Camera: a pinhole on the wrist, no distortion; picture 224 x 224 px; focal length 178.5 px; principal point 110.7 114.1 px. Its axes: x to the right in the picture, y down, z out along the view. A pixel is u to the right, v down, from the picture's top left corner.
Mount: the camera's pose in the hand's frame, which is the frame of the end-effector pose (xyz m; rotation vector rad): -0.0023 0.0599 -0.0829 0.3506 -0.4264 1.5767
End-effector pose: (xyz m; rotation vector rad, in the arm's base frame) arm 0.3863 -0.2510 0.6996 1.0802 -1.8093 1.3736
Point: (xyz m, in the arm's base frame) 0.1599 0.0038 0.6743
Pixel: behind the camera
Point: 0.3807 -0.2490 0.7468
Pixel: 40.2 27.2
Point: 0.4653 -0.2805 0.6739
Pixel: 58.0 165.0
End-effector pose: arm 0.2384 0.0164 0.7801 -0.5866 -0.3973 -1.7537
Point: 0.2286 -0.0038 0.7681
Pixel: 49.5 82.1
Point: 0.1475 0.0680 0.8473
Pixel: 47.3 96.1
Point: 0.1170 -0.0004 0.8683
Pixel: 15.2 27.9
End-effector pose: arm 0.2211 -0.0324 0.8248 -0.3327 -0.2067 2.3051
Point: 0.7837 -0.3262 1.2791
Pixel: outside the picture
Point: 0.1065 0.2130 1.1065
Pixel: 99.7 20.7
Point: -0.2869 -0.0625 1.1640
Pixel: outside the picture
